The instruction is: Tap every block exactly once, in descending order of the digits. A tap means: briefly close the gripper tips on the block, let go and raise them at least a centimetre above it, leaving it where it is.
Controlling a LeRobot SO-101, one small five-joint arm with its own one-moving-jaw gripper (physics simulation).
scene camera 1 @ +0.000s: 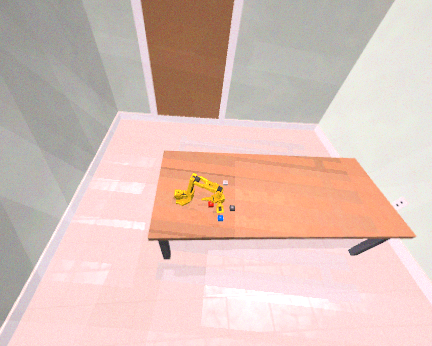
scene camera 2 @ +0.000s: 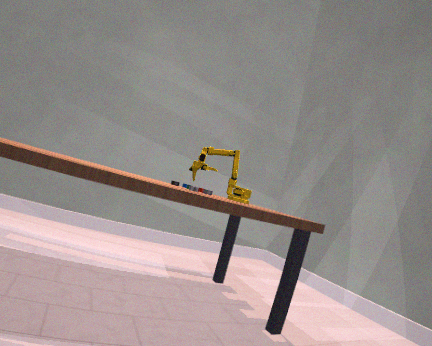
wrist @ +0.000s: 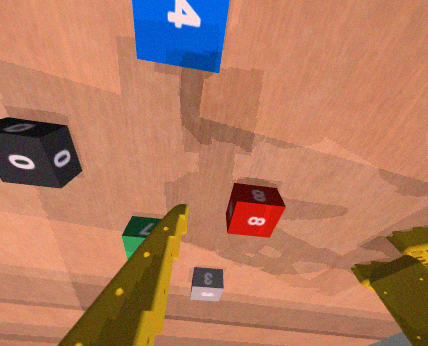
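A red block marked 8 (scene camera 1: 210, 204) (scene camera 2: 201, 190) (wrist: 256, 217) stands on the table. A green block marked 7 (wrist: 134, 231) is partly hidden behind the fixed jaw in the wrist view. A blue block marked 4 (scene camera 1: 220, 218) (scene camera 2: 185, 186) (wrist: 180, 40) is cut by the top edge there. A black block marked 0 (scene camera 1: 232, 208) (scene camera 2: 175, 183) (wrist: 37, 152) is at its left. A grey block marked 3 (wrist: 207, 285) is farther off, near the bottom. My gripper (scene camera 1: 212, 202) (scene camera 2: 205, 175) (wrist: 269, 239) is wide open and empty, raised above the blocks, its jaws apart.
A pale block (scene camera 1: 225, 182) stands behind the arm in the first scene view; its digit is too small to read. The wooden table (scene camera 1: 300, 200) (scene camera 2: 125, 180) (wrist: 310, 100) carries the arm's base (scene camera 1: 182, 197) (scene camera 2: 239, 194) near its left end in that view.
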